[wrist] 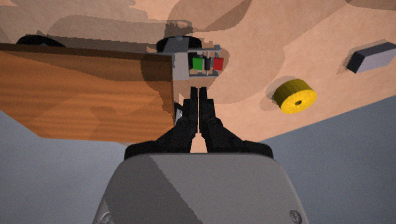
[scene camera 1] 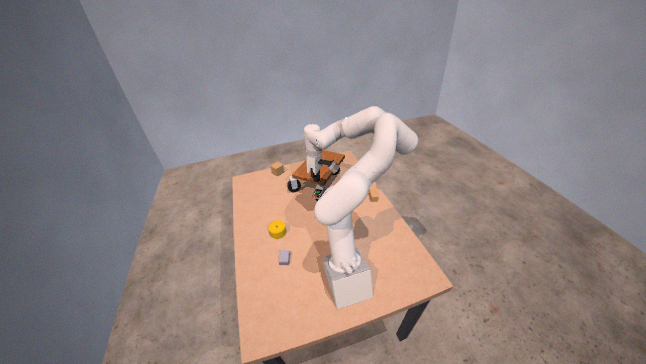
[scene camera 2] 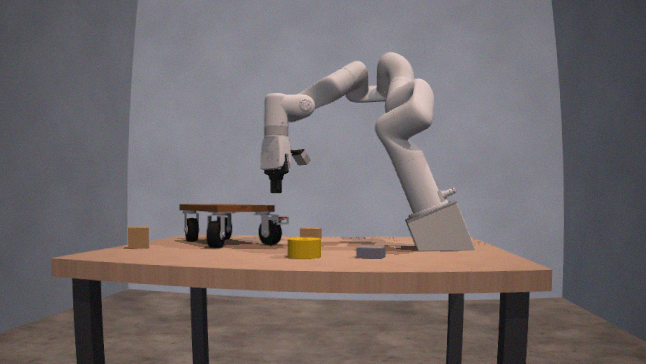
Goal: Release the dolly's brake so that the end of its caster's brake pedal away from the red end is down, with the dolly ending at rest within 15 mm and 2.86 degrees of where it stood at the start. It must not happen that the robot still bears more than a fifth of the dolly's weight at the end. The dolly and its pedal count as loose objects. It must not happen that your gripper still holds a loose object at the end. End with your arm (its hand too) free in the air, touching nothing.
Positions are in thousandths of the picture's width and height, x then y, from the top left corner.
Scene:
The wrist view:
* my gripper: 501,435
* yellow cylinder: 741,431
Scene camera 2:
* my gripper: 428,532

